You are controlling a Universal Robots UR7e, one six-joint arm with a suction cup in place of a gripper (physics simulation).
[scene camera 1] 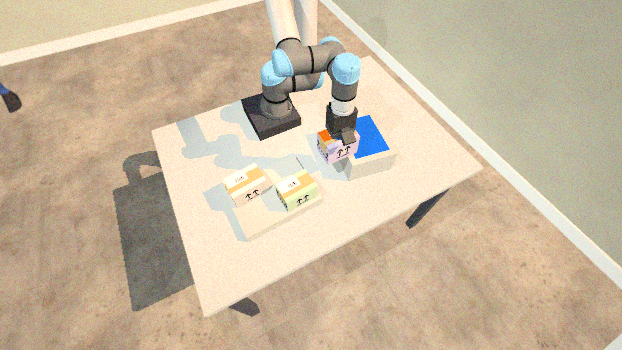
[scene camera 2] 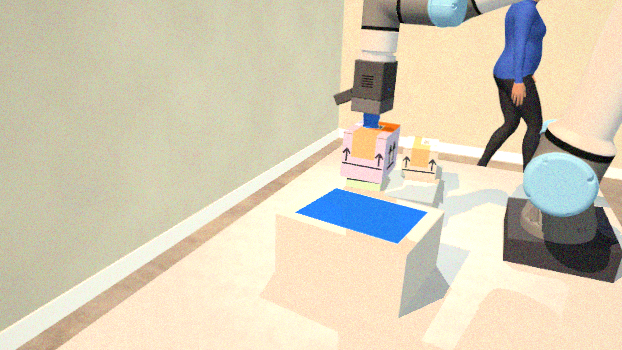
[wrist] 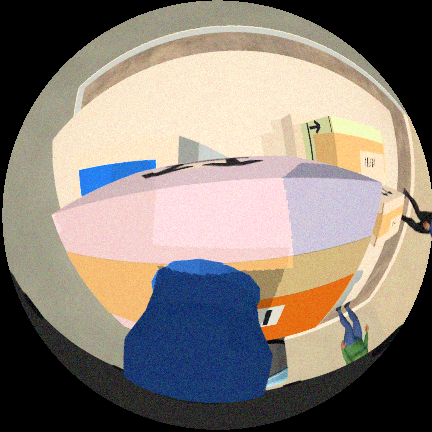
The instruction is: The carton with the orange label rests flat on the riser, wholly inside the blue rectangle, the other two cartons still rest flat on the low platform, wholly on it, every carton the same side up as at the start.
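The pink carton with the orange label hangs upright from my gripper, whose blue suction cup is against its top. The carton is off the platform-facing side of the riser, outside the blue rectangle on the riser's top. The green carton and the beige carton rest flat and upright on the low platform. The pink carton mostly hides the green one in scene camera 2.
The arm's dark base stands on the table behind the cartons and riser. A green-grey wall runs along one side. A person in blue is beyond the table.
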